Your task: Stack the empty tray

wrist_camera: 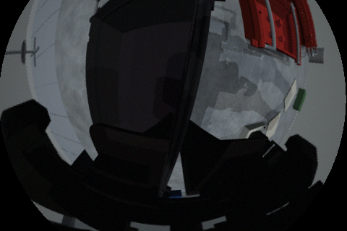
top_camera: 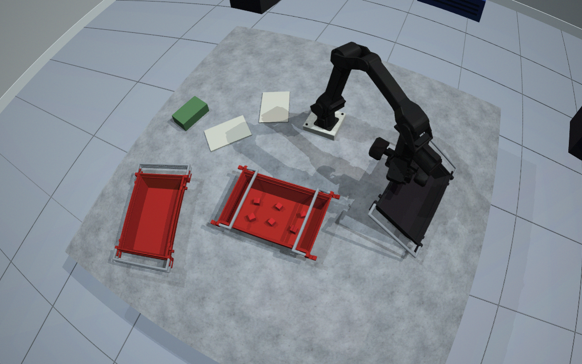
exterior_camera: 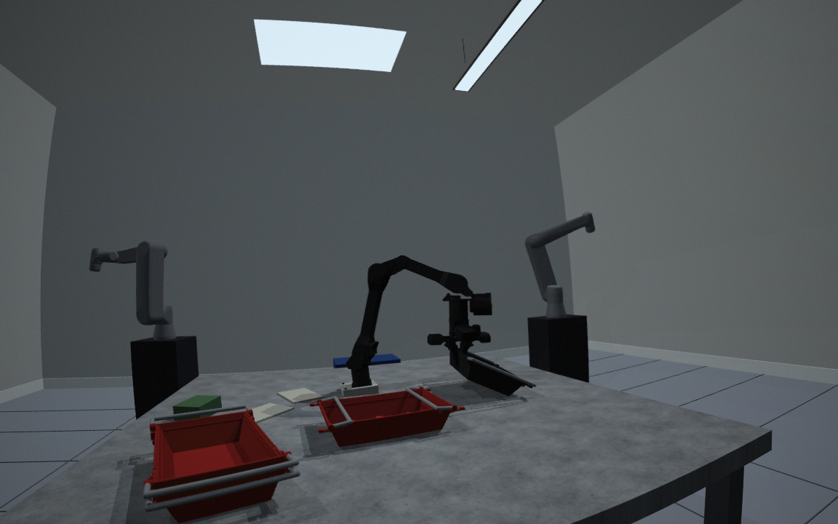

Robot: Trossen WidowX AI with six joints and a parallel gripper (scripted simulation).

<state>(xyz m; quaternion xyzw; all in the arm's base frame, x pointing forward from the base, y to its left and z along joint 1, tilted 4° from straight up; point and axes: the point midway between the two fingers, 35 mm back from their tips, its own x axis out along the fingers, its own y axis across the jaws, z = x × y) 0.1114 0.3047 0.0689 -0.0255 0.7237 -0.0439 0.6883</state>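
Right now the black tray is 80 mm to the left of my gripper tip and 10 mm below it. From my gripper tip the other things lie so: green block 760 mm to the right, 90 mm ahead, 60 mm below.
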